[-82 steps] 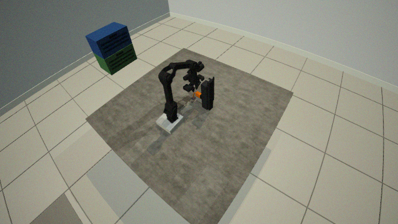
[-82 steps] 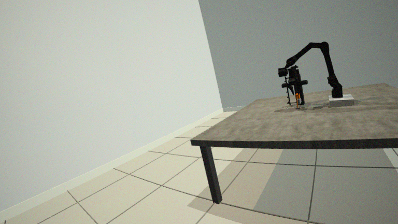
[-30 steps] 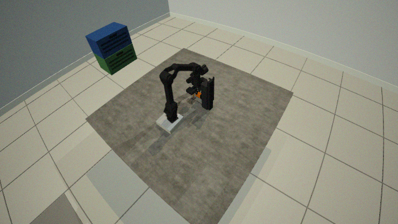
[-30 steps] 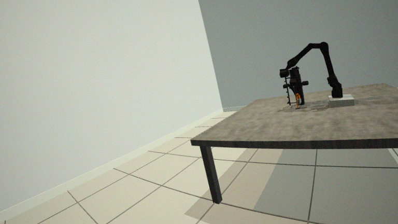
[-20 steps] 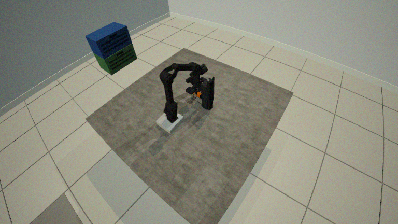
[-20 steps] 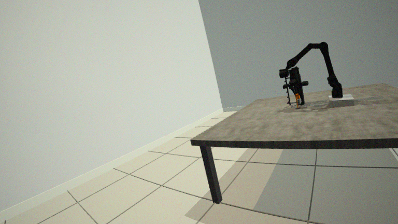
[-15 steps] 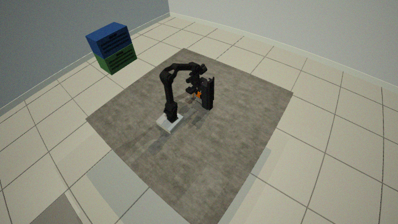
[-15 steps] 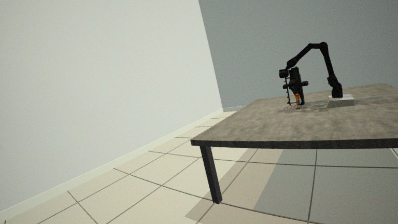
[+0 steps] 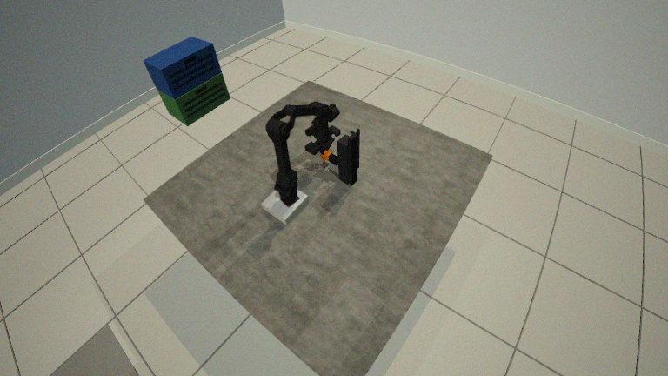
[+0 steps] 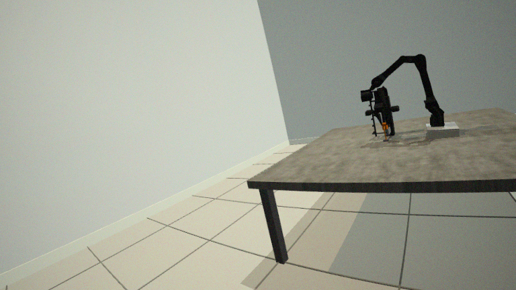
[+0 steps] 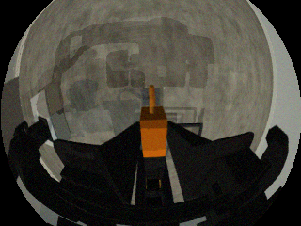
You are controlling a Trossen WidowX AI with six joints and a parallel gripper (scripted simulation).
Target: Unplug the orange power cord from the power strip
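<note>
Now: the orange plug 10 mm ahead of my gripper tip and 30 mm to the right of it.
</note>
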